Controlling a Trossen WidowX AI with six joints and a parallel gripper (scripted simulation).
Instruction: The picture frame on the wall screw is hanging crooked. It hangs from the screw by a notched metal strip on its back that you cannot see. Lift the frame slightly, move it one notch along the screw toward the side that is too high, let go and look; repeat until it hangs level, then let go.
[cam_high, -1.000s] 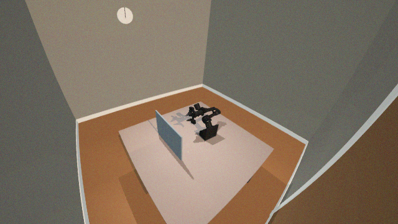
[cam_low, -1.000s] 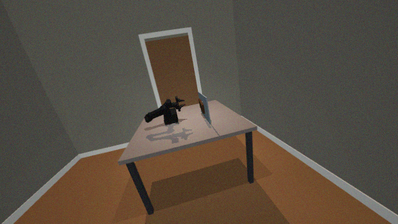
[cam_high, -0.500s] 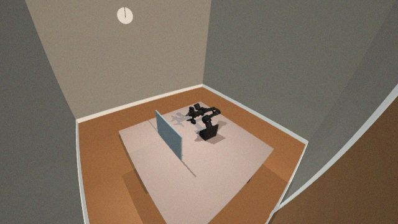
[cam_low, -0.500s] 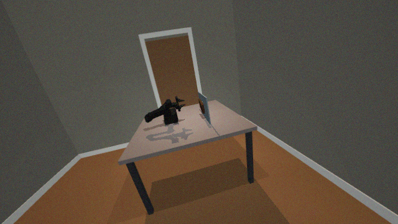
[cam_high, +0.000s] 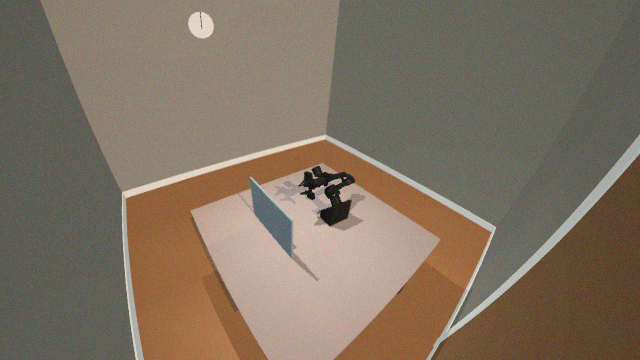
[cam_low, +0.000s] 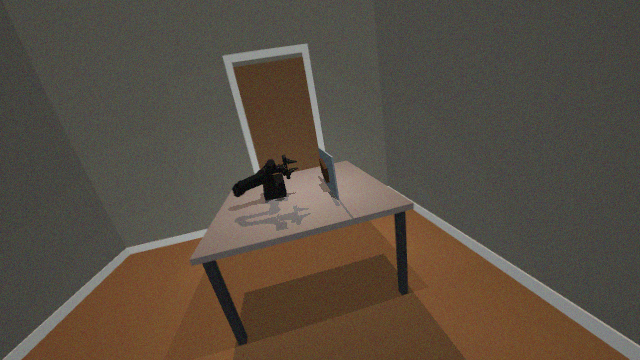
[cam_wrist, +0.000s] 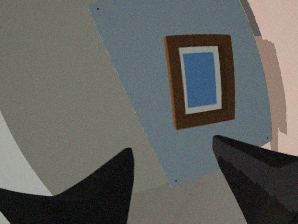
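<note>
Now: the picture frame 20 cm ahead of my gripper tip, 2 cm to the left of it and 9 cm below it. The rest, counted from my gripper tip: wall panel: 21 cm ahead, 3 cm to the left, 10 cm below.
</note>
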